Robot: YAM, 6 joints.
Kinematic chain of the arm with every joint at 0, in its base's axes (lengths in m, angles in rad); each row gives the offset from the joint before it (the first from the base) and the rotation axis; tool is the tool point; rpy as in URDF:
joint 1: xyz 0 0 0.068 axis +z
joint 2: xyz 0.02 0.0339 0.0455 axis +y
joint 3: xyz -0.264 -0.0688 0 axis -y
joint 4: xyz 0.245 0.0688 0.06 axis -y
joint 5: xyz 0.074 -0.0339 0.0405 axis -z
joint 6: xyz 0.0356 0 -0.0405 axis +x
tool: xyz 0 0 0 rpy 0 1.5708 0
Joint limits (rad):
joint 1: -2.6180..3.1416
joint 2: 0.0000..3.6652
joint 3: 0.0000..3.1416
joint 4: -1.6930..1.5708
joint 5: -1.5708..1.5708
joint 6: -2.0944..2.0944
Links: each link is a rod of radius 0.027 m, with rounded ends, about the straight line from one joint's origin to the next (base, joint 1, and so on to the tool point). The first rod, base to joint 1, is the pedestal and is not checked.
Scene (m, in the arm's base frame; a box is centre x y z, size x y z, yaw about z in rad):
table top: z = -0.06
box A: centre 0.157 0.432 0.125 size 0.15 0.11 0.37 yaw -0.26
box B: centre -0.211 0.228 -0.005 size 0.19 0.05 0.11 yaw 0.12
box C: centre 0.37 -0.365 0.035 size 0.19 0.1 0.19 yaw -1
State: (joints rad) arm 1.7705 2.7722 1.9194 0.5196 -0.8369 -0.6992
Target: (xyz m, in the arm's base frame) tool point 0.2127 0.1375 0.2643
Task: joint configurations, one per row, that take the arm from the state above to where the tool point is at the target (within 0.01 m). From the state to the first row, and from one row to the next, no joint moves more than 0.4 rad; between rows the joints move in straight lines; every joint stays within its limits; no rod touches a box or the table.
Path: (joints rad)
1: 1.9259 2.4137 1.8059 0.4308 -0.9837 -0.8412
2: 2.0813 2.0552 1.6924 0.3419 -1.1305 -0.9831
3: 2.2367 1.6968 1.5789 0.2531 -1.2772 -1.1251
4: 2.3921 1.3383 1.4654 0.1642 -1.4240 -1.2671
5: 2.5475 0.9798 1.3519 0.0754 -1.5708 -1.4091
6: 2.1984 1.0140 1.2449 0.0768 -1.4801 -1.2908
7: 1.8494 1.0481 1.1380 0.0782 -1.3893 -1.1724
8: 1.5004 1.0823 1.0311 0.0796 -1.2986 -1.0541
9: 1.1514 1.1165 0.9242 0.0810 -1.2079 -0.9358
10: 0.8024 1.1507 0.8172 0.0824 -1.1171 -0.8175
11: 0.4533 1.1848 0.7103 0.0838 -1.0264 -0.6992

